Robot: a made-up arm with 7 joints.
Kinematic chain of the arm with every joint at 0, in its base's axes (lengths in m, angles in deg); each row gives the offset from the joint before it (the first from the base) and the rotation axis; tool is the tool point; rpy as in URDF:
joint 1: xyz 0 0 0.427 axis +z
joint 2: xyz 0 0 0 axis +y
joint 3: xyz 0 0 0.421 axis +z
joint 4: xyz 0.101 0 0 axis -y
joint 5: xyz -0.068 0 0.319 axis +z
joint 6: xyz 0 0 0 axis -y
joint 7: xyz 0.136 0 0 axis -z
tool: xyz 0 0 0 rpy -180 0 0
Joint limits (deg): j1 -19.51..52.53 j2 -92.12..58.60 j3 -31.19..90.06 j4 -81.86..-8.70 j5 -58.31..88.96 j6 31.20..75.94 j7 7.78..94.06
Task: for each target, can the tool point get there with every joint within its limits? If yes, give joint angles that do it. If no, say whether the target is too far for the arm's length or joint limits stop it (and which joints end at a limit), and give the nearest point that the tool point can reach.
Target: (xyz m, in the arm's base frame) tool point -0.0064 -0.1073 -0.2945
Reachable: no: joint limits stop it (at a limit: joint 1, joint 2, joint 4, joint 6) | nearest point 0.5571 -0.2819 0.2346 | short by 0.792 m
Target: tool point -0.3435 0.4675 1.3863
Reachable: no: too far | nearest point -0.2760 0.3633 1.1895 | short by 0.233 m
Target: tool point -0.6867 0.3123 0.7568
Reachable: yes | joints 8.47 -78.88 62.41 -55.06 11.58 65.45 76.48
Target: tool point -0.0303 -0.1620 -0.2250
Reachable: no: joint limits stop it (at a limit: joint 1, joint 2, joint 4, joint 6) | nearest point 0.5323 -0.3324 0.2452 | short by 0.753 m
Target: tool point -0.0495 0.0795 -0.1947
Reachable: no: joint limits stop it (at a limit: joint 1, joint 2, joint 4, joint 6) | nearest point 0.3149 0.5390 0.2343 | short by 0.727 m
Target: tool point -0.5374 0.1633 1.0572
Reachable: yes | joints 11.58 -55.03 45.18 -34.97 16.51 53.16 67.81
